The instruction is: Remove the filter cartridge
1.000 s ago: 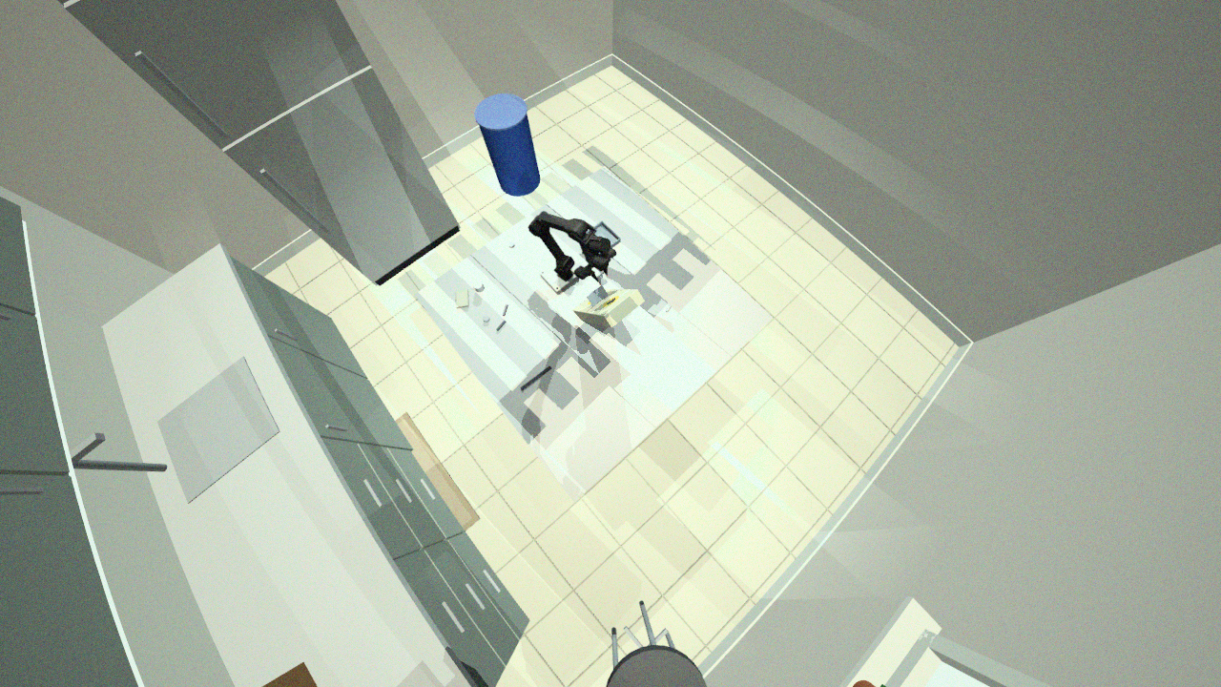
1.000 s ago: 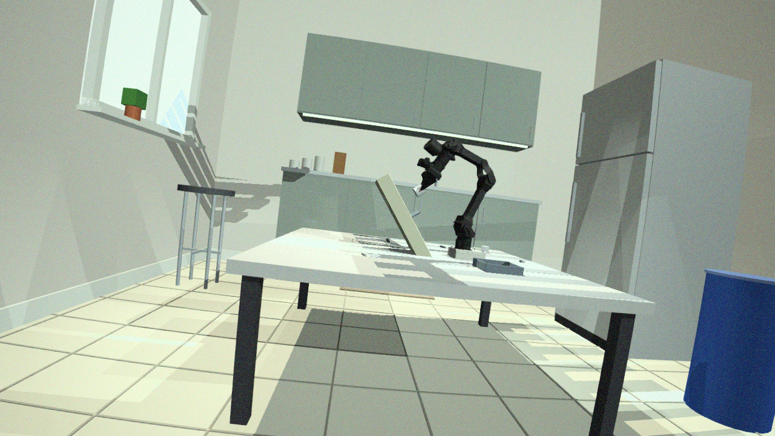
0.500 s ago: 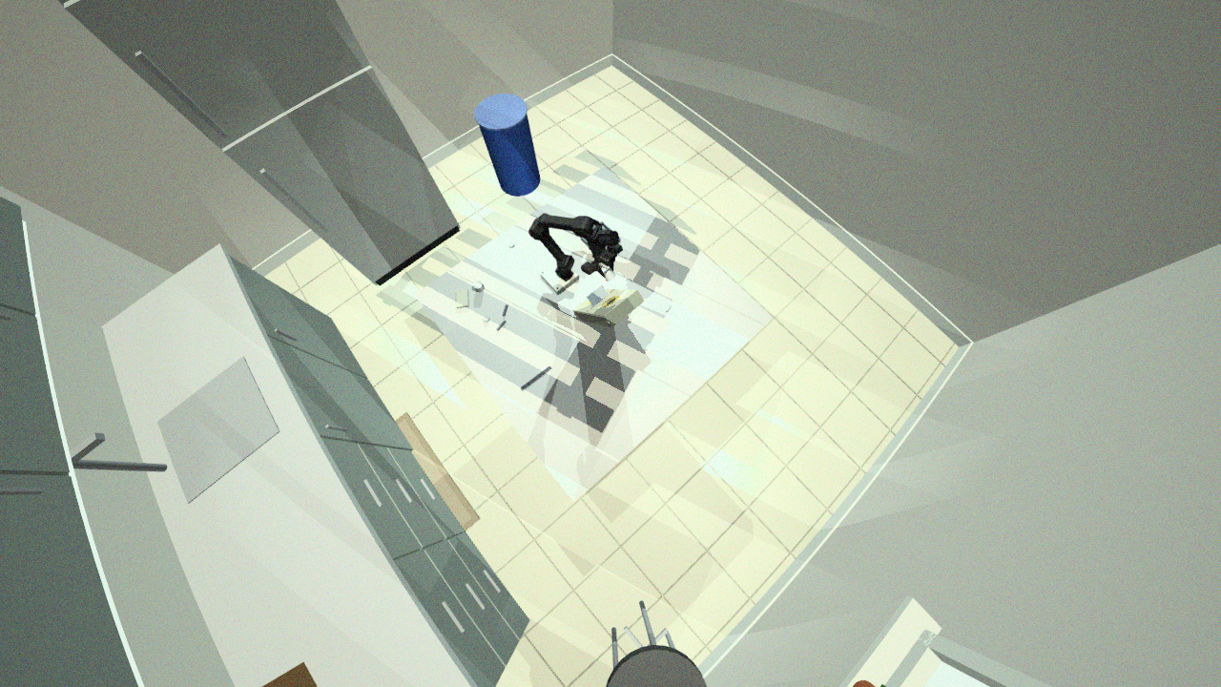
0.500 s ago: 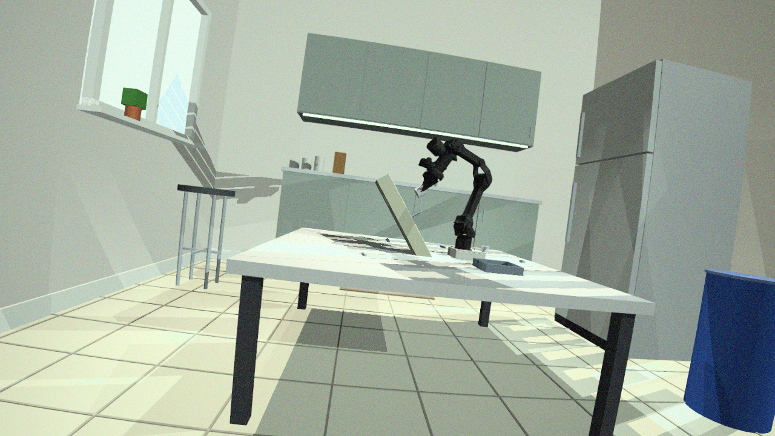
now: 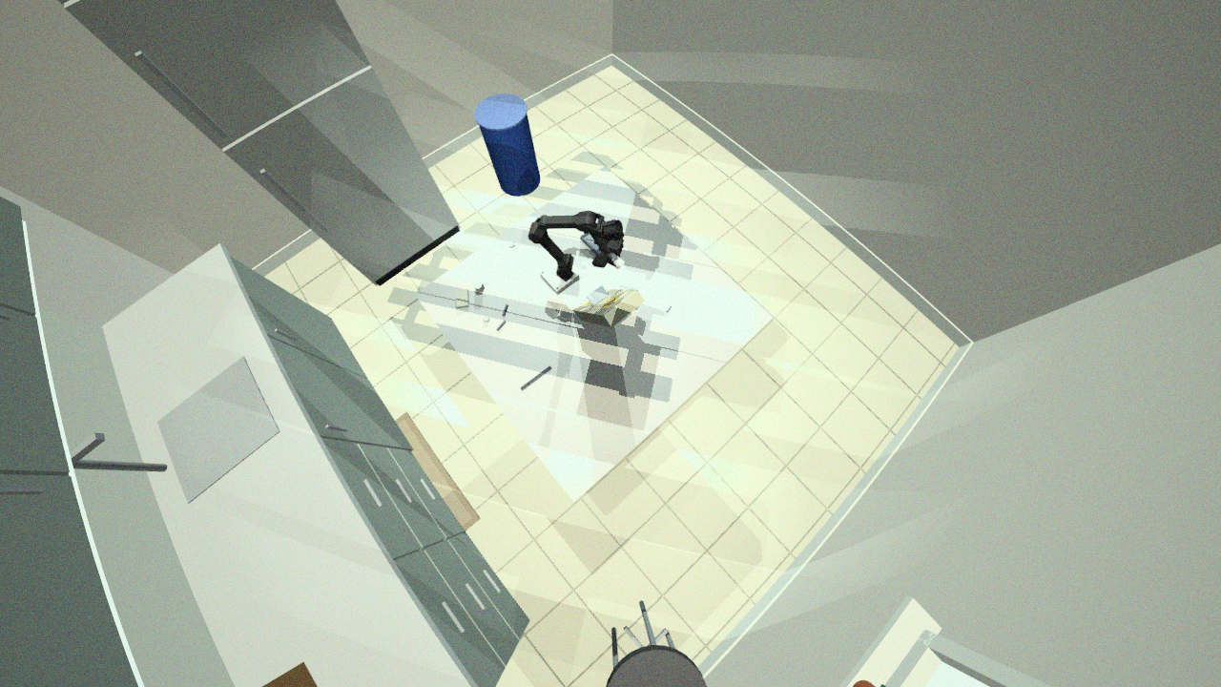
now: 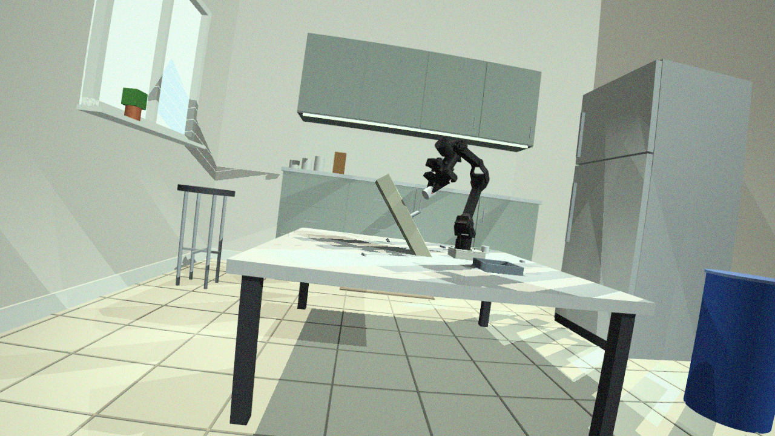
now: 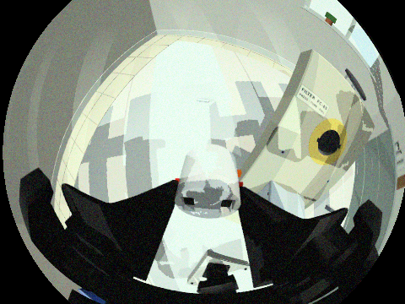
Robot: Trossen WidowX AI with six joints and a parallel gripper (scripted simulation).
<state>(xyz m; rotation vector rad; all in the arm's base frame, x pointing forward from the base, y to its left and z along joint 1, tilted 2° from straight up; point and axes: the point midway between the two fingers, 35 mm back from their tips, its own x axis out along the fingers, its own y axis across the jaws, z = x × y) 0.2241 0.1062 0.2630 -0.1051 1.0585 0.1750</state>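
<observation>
The tray lies 27 cm below my gripper tip, 25 cm behind it and 19 cm to the left of it. Also, from my gripper tip: round grey filter cartridge right at my gripper tip; service panel 15 cm to the right, 10 cm below, 7 cm ahead.
</observation>
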